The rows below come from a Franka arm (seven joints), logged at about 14 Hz.
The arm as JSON. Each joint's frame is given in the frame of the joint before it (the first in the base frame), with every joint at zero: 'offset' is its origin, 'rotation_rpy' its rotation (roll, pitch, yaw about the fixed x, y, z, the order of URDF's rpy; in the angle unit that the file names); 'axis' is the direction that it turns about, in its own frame. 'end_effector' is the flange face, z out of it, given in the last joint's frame.
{
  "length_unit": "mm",
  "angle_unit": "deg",
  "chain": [
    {
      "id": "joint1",
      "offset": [
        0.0,
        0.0,
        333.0
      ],
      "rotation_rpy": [
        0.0,
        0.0,
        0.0
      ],
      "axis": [
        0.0,
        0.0,
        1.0
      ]
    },
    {
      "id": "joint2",
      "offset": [
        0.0,
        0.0,
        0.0
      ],
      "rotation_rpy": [
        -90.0,
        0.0,
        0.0
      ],
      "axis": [
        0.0,
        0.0,
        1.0
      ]
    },
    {
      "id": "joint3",
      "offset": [
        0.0,
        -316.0,
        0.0
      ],
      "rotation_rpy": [
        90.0,
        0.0,
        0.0
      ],
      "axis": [
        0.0,
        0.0,
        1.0
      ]
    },
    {
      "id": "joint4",
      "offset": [
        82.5,
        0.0,
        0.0
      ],
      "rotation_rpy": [
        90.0,
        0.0,
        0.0
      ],
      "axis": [
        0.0,
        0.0,
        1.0
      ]
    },
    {
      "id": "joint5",
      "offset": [
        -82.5,
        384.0,
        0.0
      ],
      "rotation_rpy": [
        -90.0,
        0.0,
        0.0
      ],
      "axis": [
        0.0,
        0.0,
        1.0
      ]
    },
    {
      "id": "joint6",
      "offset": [
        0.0,
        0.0,
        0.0
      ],
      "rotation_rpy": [
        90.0,
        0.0,
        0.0
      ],
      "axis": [
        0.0,
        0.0,
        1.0
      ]
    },
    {
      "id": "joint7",
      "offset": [
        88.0,
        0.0,
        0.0
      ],
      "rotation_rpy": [
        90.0,
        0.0,
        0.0
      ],
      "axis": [
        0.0,
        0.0,
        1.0
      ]
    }
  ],
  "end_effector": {
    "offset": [
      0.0,
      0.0,
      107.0
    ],
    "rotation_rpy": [
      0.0,
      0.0,
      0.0
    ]
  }
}
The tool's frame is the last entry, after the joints.
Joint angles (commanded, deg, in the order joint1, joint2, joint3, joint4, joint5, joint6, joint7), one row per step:
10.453, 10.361, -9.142, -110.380, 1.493, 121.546, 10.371
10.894, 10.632, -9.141, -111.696, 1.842, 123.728, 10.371
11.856, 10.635, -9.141, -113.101, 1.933, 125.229, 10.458
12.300, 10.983, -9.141, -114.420, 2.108, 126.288, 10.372
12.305, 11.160, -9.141, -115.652, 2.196, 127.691, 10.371
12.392, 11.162, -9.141, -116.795, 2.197, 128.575, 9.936
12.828, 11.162, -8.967, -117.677, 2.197, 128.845, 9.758
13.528, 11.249, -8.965, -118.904, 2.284, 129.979, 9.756
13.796, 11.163, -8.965, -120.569, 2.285, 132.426, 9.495
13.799, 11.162, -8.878, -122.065, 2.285, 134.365, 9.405
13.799, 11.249, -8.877, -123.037, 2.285, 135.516, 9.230
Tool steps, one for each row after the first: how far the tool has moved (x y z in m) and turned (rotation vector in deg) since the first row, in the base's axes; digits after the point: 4 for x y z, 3 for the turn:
-0.0013, 0.0045, -0.0099, 0.240, -0.597, 0.231
-0.0049, 0.0141, -0.0188, 0.300, -0.688, 1.018
-0.0089, 0.0183, -0.0312, 0.342, -0.084, 1.409
-0.0118, 0.0179, -0.0404, 0.354, -0.082, 1.326
-0.0157, 0.0182, -0.0479, 0.315, 0.179, 1.811
-0.0199, 0.0239, -0.0544, 0.309, 0.798, 2.567
-0.0244, 0.0304, -0.0628, 0.321, 0.978, 3.179
-0.0286, 0.0322, -0.0708, 0.315, 0.111, 3.659
-0.0330, 0.0323, -0.0790, 0.303, -0.331, 3.795
-0.0361, 0.0318, -0.0852, 0.260, -0.426, 3.943

